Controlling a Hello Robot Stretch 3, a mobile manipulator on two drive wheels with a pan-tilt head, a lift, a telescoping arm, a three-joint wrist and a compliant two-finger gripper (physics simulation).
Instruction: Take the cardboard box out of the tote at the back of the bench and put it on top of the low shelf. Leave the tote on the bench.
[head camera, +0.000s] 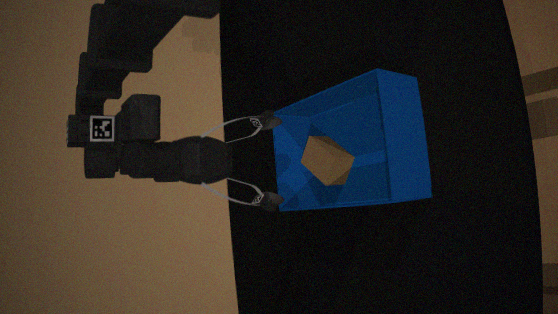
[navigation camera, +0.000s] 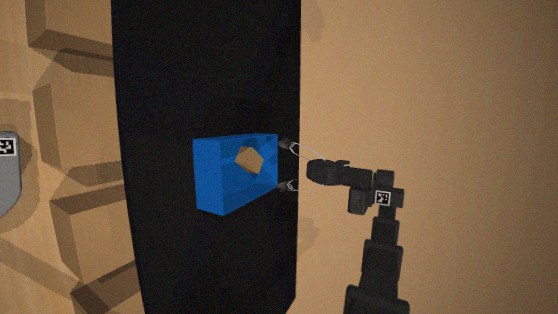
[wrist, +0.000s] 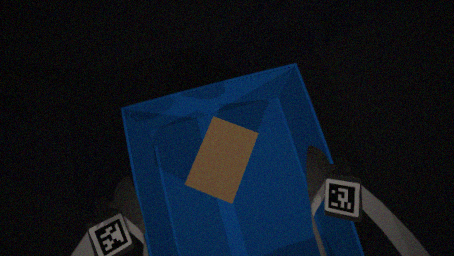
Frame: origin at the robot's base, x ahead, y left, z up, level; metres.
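Where they show: gripper, fingertip midpoint: (head camera: 277, 161) (navigation camera: 278, 164).
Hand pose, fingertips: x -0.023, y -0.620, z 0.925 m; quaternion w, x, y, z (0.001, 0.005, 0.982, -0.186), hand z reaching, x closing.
Observation:
After its pixels a point has its place.
The cardboard box (head camera: 327, 160) @(x -0.023, y -0.619, z 0.815 m) (navigation camera: 250, 160) @(x -0.021, y -0.619, z 0.815 m) (wrist: 222, 160) is a small brown block inside the blue tote (head camera: 407, 145) @(x -0.037, y -0.426, z 0.815 m) (navigation camera: 207, 175) @(x -0.049, y -0.427, z 0.814 m) (wrist: 140, 170), turned at an angle to the tote's walls, with blue tote floor showing around it. The tote stands on the black bench (head camera: 325, 260) @(x 0.188, y -0.696, z 0.762 m) (navigation camera: 210, 65) @(x 0.261, y -0.477, z 0.762 m) (wrist: 75, 60). My gripper (head camera: 274, 161) @(x -0.023, y -0.620, z 0.925 m) (navigation camera: 284, 165) @(x -0.023, y -0.620, z 0.925 m) (wrist: 223, 181) @(x -0.023, y -0.620, z 0.925 m) is open and empty. In the head view its fingertips appear at the tote's near end, one by each corner. In the wrist view the box shows between and beyond the fingers. The low shelf cannot be made out.
Several light brown block shapes (navigation camera: 82, 125) @(x 0.078, y -0.324, z 0.270 m) stand beyond the bench's far side. Part of a grey rounded base with a marker (navigation camera: 7, 175) @(x -0.097, y -0.135, z 0.160 m) shows at the far left edge. My dark arm (head camera: 125, 40) @(x -0.087, y -0.288, z 1.253 m) (navigation camera: 382, 260) @(x -0.087, y -0.299, z 1.249 m) extends over the tan floor (head camera: 150, 250) (navigation camera: 425, 100) beside the bench.

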